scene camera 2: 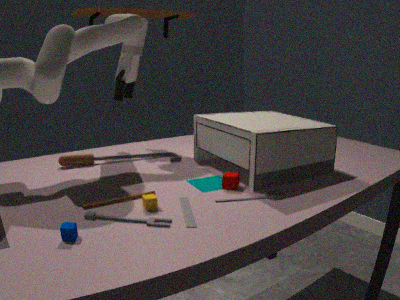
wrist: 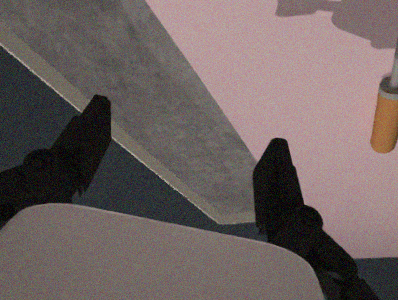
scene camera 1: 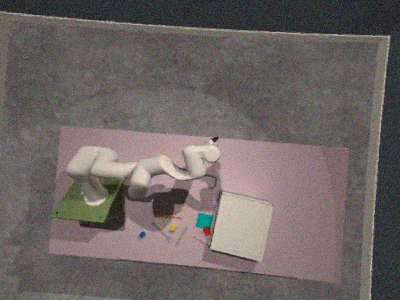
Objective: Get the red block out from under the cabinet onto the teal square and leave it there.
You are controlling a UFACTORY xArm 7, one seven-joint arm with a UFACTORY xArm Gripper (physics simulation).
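Where they show: gripper, fingertip midpoint: [scene camera 2: 123, 99] [wrist: 188, 137]; arm's base, link origin: [scene camera 1: 97, 196].
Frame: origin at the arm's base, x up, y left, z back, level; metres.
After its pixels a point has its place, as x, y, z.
The red block [scene camera 1: 207, 231] {-0.081, -0.114, -0.675} [scene camera 2: 230, 181] {-0.093, -0.128, -0.661} is outside the cabinet [scene camera 1: 242, 225] {0.022, -0.004, -0.854} [scene camera 2: 295, 150] {-0.030, -0.172, -0.823}, close to its front. It stands at the edge of the teal square [scene camera 1: 202, 220] {-0.112, -0.065, -0.634} [scene camera 2: 204, 184] {-0.112, -0.067, -0.628}; whether it rests partly on the square I cannot tell. My gripper [scene camera 1: 215, 139] [scene camera 2: 124, 97] {0.062, 0.394, -0.568} [wrist: 188, 137] {0.062, 0.394, -0.568} is open and empty, high above the table near its far edge, well away from the block. A hooked tool [scene camera 1: 215, 182] {-0.103, 0.187, -0.673} [scene camera 2: 76, 160] {-0.092, 0.229, -0.362} [wrist: 385, 117] {-0.083, 0.251, -0.384} with an orange-brown handle lies on the table; the arm hides its handle in scene camera 1.
A yellow block [scene camera 1: 173, 228] {-0.088, -0.138, -0.464} [scene camera 2: 150, 202] {-0.096, -0.153, -0.457}, a blue block [scene camera 1: 142, 234] {-0.088, -0.210, -0.280} [scene camera 2: 69, 232] {-0.095, -0.230, -0.275}, a brown stick [scene camera 2: 119, 200] {-0.109, -0.087, -0.410}, a forked grey tool [scene camera 2: 120, 219] {-0.109, -0.180, -0.383}, a flat grey strip [scene camera 2: 188, 212] {-0.112, -0.198, -0.517} and a thin rod [scene camera 2: 240, 200] {-0.112, -0.196, -0.642} lie on the table. A shelf [scene camera 2: 135, 13] hangs on the wall.
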